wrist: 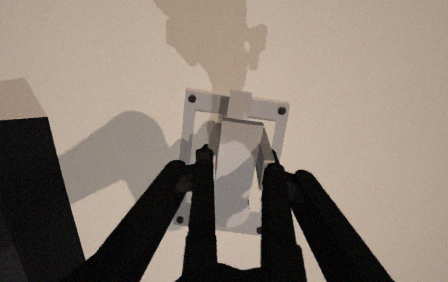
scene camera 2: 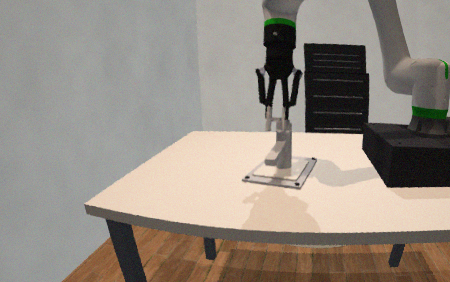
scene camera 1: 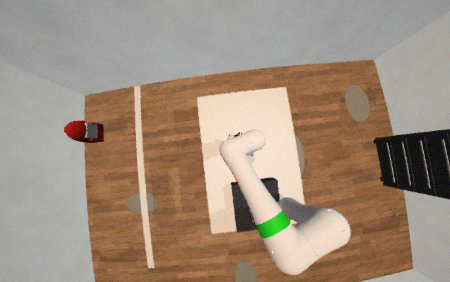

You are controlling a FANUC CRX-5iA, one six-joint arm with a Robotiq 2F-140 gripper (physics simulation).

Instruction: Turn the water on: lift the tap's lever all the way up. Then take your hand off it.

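Where they show: gripper, fingertip midpoint: (wrist: 237,137) (scene camera 2: 275,131); arm's base, origin of the base link: (scene camera 2: 427,133).
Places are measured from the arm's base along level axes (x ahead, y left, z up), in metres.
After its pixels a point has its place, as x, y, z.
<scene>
The grey tap (scene camera 2: 284,155) @(0.486, 0.167, -0.053) stands upright on its flat base plate (scene camera 2: 274,184) @(0.492, 0.265, -0.103) (wrist: 187,125) @(0.423, 0.215, -0.100); its spout (scene camera 2: 275,153) @(0.497, 0.238, -0.025) (wrist: 240,103) @(0.505, 0.254, -0.029) points forward. The lever (wrist: 236,167) @(0.499, 0.197, 0.061) is on top of the tap and looks tilted upward; how far up it stands I cannot tell exactly. My gripper (scene camera 2: 277,123) @(0.500, 0.219, 0.029) (wrist: 237,137) @(0.500, 0.219, 0.029) points down from above and is shut on the lever, one finger on each side of it. The fingers partly hide the lever in the scene camera 2 view. In the scene camera 1 view the arm hides the tap.
The white tabletop (scene camera 1: 250,107) @(0.835, 0.058, -0.108) (scene camera 2: 175,175) @(0.796, 0.272, -0.108) carries the arm's black base box (scene camera 1: 245,215) @(-0.055, 0.105, 0.003) (scene camera 2: 405,157) @(0.131, 0.215, -0.021) to one side of the tap. A black slatted unit (scene camera 1: 411,161) (scene camera 2: 336,80) stands beyond the table. A red object (scene camera 1: 76,131) is at the far left.
</scene>
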